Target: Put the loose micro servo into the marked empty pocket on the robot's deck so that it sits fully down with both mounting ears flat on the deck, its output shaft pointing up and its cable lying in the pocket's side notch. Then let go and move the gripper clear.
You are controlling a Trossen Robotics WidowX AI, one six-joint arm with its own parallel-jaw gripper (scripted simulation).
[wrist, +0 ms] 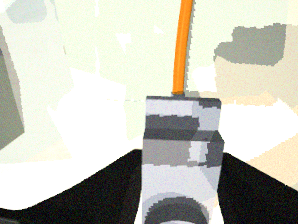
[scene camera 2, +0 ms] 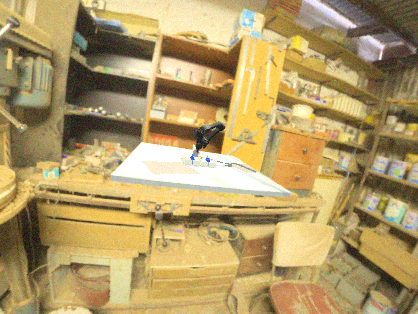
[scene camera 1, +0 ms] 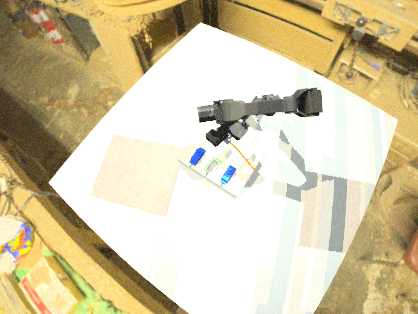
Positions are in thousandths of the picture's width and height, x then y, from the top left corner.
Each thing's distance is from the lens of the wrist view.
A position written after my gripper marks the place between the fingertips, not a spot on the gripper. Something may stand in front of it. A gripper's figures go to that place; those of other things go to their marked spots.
my gripper (wrist: 602, 721): 0.10 m
grey micro servo (wrist: 612, 676): 0.09 m
